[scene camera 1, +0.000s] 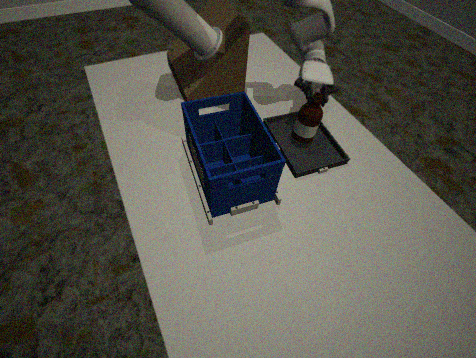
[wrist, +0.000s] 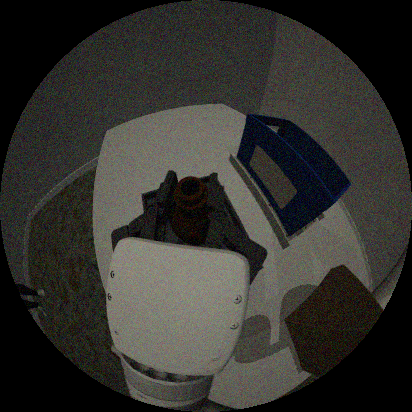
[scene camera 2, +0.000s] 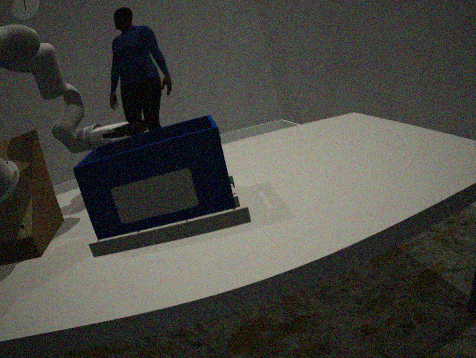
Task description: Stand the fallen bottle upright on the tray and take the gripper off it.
Labels:
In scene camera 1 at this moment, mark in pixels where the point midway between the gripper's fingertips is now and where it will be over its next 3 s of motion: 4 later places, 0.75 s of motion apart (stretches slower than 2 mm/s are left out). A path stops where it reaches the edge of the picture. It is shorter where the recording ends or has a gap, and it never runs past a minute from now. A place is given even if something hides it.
My gripper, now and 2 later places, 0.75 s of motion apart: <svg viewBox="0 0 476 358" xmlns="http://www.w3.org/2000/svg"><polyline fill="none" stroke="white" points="317,101 314,96 324,55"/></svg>

